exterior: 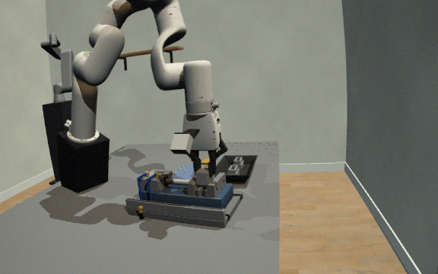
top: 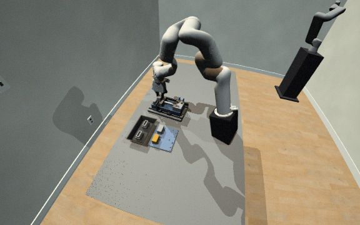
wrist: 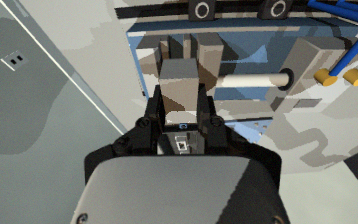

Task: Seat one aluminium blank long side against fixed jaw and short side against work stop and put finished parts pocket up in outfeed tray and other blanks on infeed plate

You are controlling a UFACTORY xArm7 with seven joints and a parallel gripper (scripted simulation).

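Right now the white screw rod is 80 mm behind my hand, 20 mm to the left of it and 50 mm below it. From my hand the other things lie so: brass blank: 80 mm behind, 340 mm to the left, 100 mm below; then vise: 70 mm behind, 20 mm to the left, 90 mm below.
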